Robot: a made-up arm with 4 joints. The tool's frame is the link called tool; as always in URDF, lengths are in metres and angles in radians. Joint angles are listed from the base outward.
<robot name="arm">
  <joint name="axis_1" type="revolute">
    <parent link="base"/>
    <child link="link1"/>
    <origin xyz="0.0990 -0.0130 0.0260" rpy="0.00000 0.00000 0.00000"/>
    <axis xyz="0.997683 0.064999 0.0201"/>
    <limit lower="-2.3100" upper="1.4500"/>
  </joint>
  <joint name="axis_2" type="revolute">
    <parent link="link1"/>
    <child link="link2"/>
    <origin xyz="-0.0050 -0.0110 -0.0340" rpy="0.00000 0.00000 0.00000"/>
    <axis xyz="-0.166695 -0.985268 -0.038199"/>
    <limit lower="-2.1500" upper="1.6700"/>
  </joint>
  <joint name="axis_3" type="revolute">
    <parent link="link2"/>
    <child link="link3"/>
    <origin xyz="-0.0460 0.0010 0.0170" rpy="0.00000 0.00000 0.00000"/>
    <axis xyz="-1 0 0"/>
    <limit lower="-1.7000" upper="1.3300"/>
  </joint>
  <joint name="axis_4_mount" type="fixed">
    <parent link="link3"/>
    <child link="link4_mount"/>
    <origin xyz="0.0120 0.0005 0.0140" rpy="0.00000 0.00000 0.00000"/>
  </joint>
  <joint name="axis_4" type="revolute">
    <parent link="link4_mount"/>
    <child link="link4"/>
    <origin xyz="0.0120 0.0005 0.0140" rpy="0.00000 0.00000 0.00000"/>
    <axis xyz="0 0 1"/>
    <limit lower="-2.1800" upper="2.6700"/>
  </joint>
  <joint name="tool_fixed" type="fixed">
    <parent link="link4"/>
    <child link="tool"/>
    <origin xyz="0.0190 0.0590 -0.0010" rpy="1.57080 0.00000 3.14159"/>
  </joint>
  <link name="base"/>
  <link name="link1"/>
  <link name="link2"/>
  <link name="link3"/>
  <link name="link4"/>
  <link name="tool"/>
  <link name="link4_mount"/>
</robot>
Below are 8 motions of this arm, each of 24 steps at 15 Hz.
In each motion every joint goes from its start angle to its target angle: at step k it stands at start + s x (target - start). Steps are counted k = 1, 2, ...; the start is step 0. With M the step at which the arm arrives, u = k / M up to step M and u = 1 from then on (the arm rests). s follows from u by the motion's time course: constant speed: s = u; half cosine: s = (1 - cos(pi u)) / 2; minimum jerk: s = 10 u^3 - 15 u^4 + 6 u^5.
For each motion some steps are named. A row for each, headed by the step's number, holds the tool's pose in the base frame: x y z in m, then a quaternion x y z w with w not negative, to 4 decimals.
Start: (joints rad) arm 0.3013 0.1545 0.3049 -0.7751
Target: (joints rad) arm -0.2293 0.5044 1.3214 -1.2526
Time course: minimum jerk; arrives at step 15
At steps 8, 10, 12, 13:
8: 0.1231 0.0081 0.0253 0.1089 0.7291 0.2938 0.6085
10: 0.1219 0.0060 0.0246 0.0284 0.6981 0.1392 0.7018
12: 0.1204 0.0054 0.0246 -0.0327 0.6573 0.0388 0.7519
13: 0.1199 0.0054 0.0246 -0.0491 0.6445 0.0138 0.7629

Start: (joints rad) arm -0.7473 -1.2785 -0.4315 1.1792
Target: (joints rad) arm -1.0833 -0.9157 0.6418 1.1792
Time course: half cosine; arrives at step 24
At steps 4, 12, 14, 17, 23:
4: 0.1246 0.0248 0.0657 -0.1521 -0.4473 -0.7514 0.4606
12: 0.0971 0.0401 0.0424 -0.1962 -0.5652 -0.5271 0.6035
14: 0.0883 0.0407 0.0346 -0.2155 -0.5913 -0.4492 0.6342
17: 0.0764 0.0386 0.0242 -0.2454 -0.6185 -0.3379 0.6657
23: 0.0640 0.0325 0.0139 -0.2821 -0.6362 -0.2107 0.6865

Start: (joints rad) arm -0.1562 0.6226 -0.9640 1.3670
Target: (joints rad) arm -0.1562 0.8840 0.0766 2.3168
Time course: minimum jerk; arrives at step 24
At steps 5, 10, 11, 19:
5: -0.0014 -0.0263 -0.0080 0.7809 -0.3870 -0.4427 0.2108
10: 0.0012 -0.0315 -0.0248 0.7780 -0.4762 -0.2673 0.3106
11: 0.0022 -0.0338 -0.0280 0.7682 -0.4957 -0.2214 0.3393
19: 0.0073 -0.0495 -0.0331 0.6105 -0.5751 0.0476 0.5424

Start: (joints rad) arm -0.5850 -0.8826 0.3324 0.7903
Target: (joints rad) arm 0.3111 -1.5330 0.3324 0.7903
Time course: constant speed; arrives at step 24
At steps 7, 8, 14, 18, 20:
7: 0.0932 0.0366 0.0426 -0.1333 -0.5406 -0.5546 0.6184
8: 0.0949 0.0357 0.0448 -0.1297 -0.5197 -0.5658 0.6269
14: 0.1053 0.0286 0.0557 -0.1032 -0.3876 -0.6181 0.6760
18: 0.1124 0.0227 0.0607 -0.0807 -0.2952 -0.6383 0.7063
20: 0.1159 0.0196 0.0625 -0.0681 -0.2483 -0.6439 0.7205

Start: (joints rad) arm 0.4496 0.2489 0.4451 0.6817
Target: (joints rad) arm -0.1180 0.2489 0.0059 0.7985
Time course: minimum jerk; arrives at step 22
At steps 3, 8, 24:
3: 0.0466 0.0497 0.0225 0.2628 -0.7099 -0.6374 0.1441
8: 0.0438 0.0463 0.0196 0.2809 -0.7168 -0.6183 0.1581
24: 0.0349 0.0340 0.0136 0.3319 -0.7320 -0.5557 0.2127

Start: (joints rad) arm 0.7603 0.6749 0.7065 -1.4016
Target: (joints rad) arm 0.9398 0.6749 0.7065 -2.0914
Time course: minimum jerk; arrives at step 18
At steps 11, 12, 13, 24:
11: 0.0803 -0.0458 0.0374 0.5723 0.1432 0.3934 0.7051
12: 0.0772 -0.0476 0.0356 0.5899 0.1191 0.3765 0.7044
13: 0.0745 -0.0490 0.0340 0.6043 0.0988 0.3616 0.7031
24: 0.0695 -0.0510 0.0310 0.6292 0.0626 0.3336 0.6992

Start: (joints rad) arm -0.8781 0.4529 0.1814 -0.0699
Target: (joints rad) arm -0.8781 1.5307 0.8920 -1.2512
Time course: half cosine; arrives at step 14
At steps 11, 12, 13, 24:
11: 0.0789 0.0071 0.0091 -0.4665 0.3700 0.0988 0.7973
12: 0.0741 0.0058 0.0095 -0.4779 0.3058 0.1033 0.8170
13: 0.0709 0.0048 0.0095 -0.4841 0.2651 0.1068 0.8270
24: 0.0699 0.0044 0.0094 -0.4861 0.2512 0.1080 0.8300

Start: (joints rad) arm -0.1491 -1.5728 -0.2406 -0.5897
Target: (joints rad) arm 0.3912 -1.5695 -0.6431 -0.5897
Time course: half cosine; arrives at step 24
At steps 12, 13, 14, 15, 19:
12: 0.1552 0.0050 -0.0275 -0.7234 -0.3525 -0.4839 0.3438
13: 0.1556 0.0058 -0.0274 -0.7240 -0.3332 -0.4902 0.3527
14: 0.1559 0.0066 -0.0272 -0.7244 -0.3141 -0.4959 0.3615
15: 0.1562 0.0074 -0.0271 -0.7246 -0.2955 -0.5008 0.3700
19: 0.1569 0.0100 -0.0269 -0.7240 -0.2328 -0.5129 0.3982

